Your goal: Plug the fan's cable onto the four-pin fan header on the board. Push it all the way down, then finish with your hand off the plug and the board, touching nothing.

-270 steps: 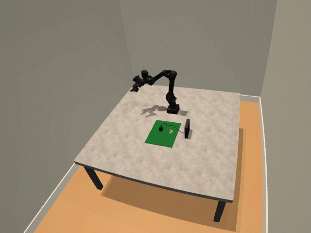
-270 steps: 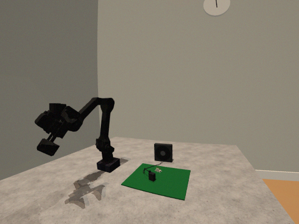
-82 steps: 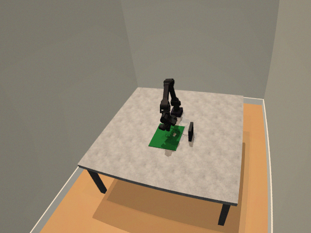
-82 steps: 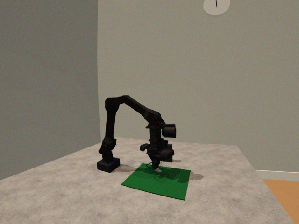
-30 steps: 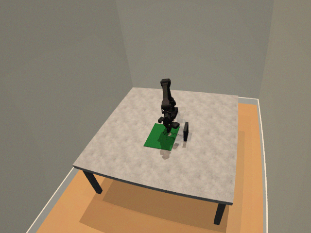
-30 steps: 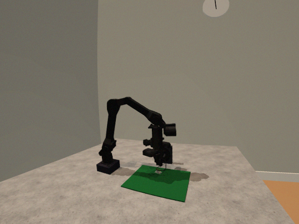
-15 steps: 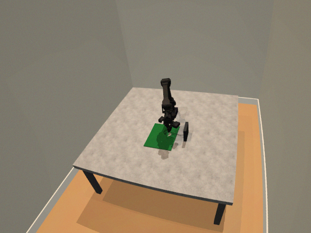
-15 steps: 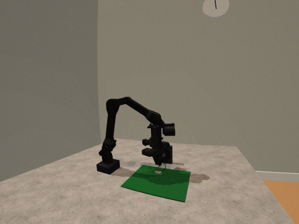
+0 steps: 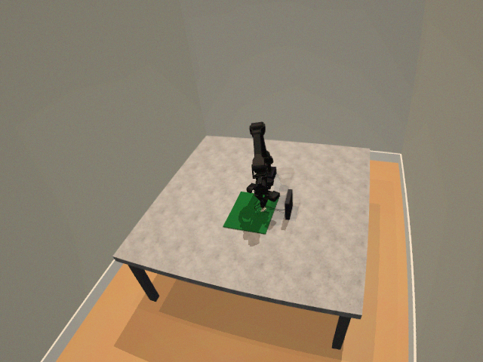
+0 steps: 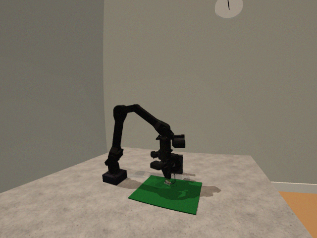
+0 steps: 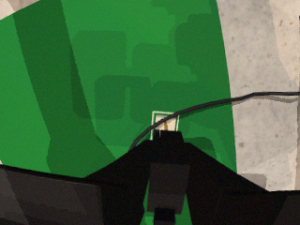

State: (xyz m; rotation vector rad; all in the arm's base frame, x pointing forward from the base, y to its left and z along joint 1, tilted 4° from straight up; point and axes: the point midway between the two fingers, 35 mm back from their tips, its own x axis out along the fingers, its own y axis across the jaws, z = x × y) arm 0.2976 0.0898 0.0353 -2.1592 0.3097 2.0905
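Now: gripper tip 10 mm below the dark fan plug and 10 mm short of it. Round my gripper tip: green board 60 mm to the right, 60 mm below, 40 mm ahead; white-framed header 50 mm below, 10 mm ahead; black fan 130 mm to the left, 10 mm behind, 10 mm above.
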